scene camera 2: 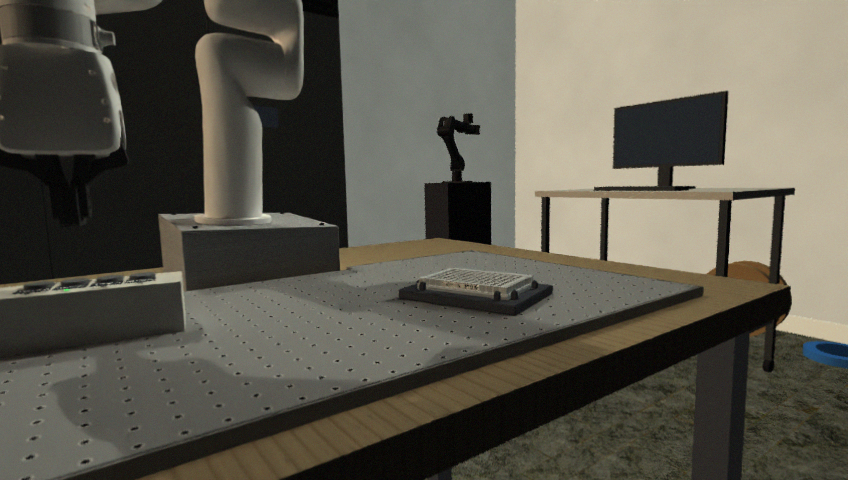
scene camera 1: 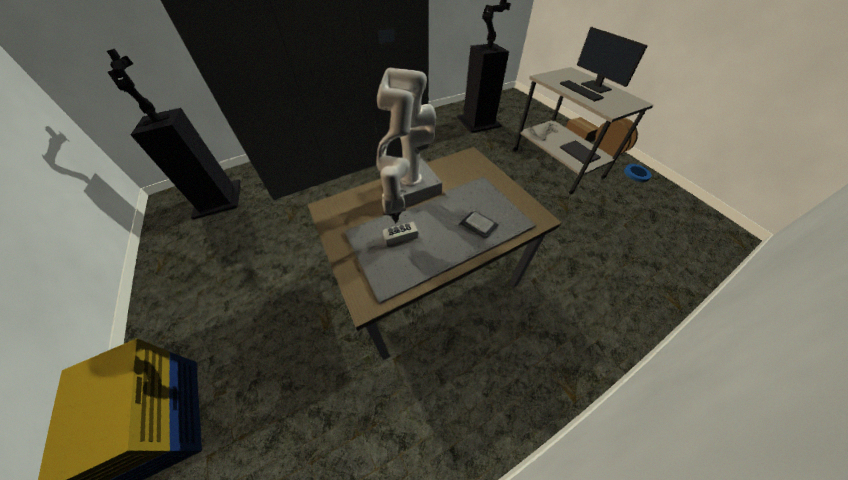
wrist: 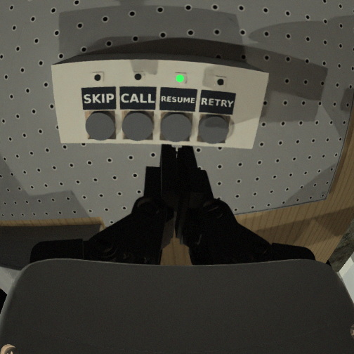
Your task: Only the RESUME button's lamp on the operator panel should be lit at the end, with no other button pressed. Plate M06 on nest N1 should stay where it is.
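Where they show: gripper, fingertip midpoint: (scene camera 2: 74, 225) (scene camera 1: 396, 220); arm's base, link origin: (scene camera 2: 234, 221) (scene camera 1: 410, 178).
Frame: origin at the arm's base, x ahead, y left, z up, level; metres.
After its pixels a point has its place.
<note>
The operator panel (scene camera 1: 401, 236) @[x 0.361, y -0.174, z -0.041 m] (scene camera 2: 119, 314) @[x 0.359, y -0.143, z -0.061 m] (wrist: 72, 107) is a pale box with round grey buttons. In the wrist view the lamp above RESUME (wrist: 179, 78) is lit green; the lamps of SKIP (wrist: 97, 77), CALL (wrist: 138, 76) and RETRY (wrist: 220, 81) are dark. The RESUME button (wrist: 176, 126) is uncovered. My gripper (scene camera 1: 396, 219) @[x 0.308, y -0.180, z 0.025 m] (scene camera 2: 73, 222) @[x 0.308, y -0.180, z 0.025 m] (wrist: 173, 167) is shut and empty. It hangs above the panel's level, clear of the buttons, its tips showing just below the RESUME button in the wrist view. Plate M06 (scene camera 1: 480, 222) @[x 0.399, y 0.255, z -0.066 m] (scene camera 2: 476, 280) @[x 0.413, y 0.241, z -0.062 m] sits on the dark nest (scene camera 1: 490, 233) @[x 0.477, y 0.275, z -0.079 m] (scene camera 2: 505, 306) @[x 0.484, y 0.233, z -0.078 m].
The panel and nest stand on a grey perforated board (scene camera 1: 437, 261) @[x 0.535, y -0.049, z -0.087 m] (scene camera 2: 267, 356) @[x 0.483, y -0.023, z -0.087 m] (wrist: 280, 175) on a wooden table (scene camera 1: 351, 297) @[x 0.571, y -0.483, z -0.100 m] (scene camera 2: 333, 443) @[x 0.627, y -0.006, z -0.100 m]. The arm's base block (scene camera 1: 425, 191) @[x 0.100, y 0.053, z -0.033 m] (scene camera 2: 255, 252) @[x 0.105, y 0.019, z -0.045 m] is behind the board. A side desk (scene camera 1: 618, 104) (scene camera 2: 755, 193) with a monitor (scene camera 1: 611, 55) (scene camera 2: 669, 130) stands apart.
</note>
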